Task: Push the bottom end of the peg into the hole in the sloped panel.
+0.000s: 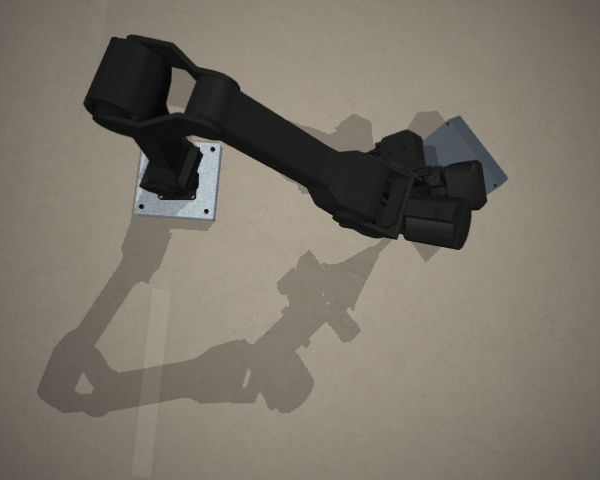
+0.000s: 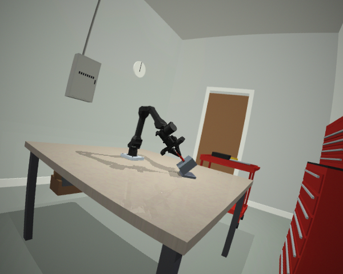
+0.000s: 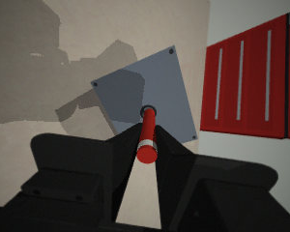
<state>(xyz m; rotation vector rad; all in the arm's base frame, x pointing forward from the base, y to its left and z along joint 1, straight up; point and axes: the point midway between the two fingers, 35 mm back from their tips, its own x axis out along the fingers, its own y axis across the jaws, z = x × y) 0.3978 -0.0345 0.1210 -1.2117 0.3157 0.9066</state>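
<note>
Now: the sloped panel 40 mm ahead of my gripper tip, 30 mm to the left of it and 50 mm below it. From my gripper tip the other things lie so: red peg (10 mm behind, 10 mm to the right, 10 mm above).
</note>
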